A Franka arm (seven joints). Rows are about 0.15 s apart.
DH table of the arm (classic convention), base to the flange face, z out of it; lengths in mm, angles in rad. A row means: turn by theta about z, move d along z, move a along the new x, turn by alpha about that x. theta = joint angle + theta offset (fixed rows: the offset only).
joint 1: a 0, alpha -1.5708, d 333, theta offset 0
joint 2: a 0, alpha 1.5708, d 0, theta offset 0
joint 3: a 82.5, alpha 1.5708, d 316, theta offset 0
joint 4: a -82.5, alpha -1.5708, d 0, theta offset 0
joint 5: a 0, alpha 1.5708, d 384, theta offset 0
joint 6: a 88, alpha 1.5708, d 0, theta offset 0
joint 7: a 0, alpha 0, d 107, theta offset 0
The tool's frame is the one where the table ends.
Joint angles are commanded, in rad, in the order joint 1, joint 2, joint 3, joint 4, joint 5, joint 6, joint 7. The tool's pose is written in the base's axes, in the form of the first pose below.
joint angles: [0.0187 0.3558 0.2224 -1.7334 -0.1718 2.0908 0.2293]
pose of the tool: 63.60, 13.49, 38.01, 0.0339, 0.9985, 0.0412, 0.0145
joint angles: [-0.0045 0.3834 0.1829 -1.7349 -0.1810 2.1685 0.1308]
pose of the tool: 65.15, 9.93, 36.71, 0.0374, 0.9966, 0.0650, 0.0354
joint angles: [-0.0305 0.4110 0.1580 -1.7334 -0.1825 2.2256 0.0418]
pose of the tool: 66.22, 6.91, 35.42, 0.0397, 0.9943, 0.0872, 0.0476
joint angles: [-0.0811 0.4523 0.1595 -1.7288 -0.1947 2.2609 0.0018]
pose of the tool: 66.98, 3.69, 33.25, 0.0415, 0.9943, 0.0874, 0.0456
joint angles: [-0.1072 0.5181 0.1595 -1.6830 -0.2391 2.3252 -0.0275]
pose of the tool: 68.77, 1.89, 31.56, 0.0528, 0.9910, 0.1026, 0.0673
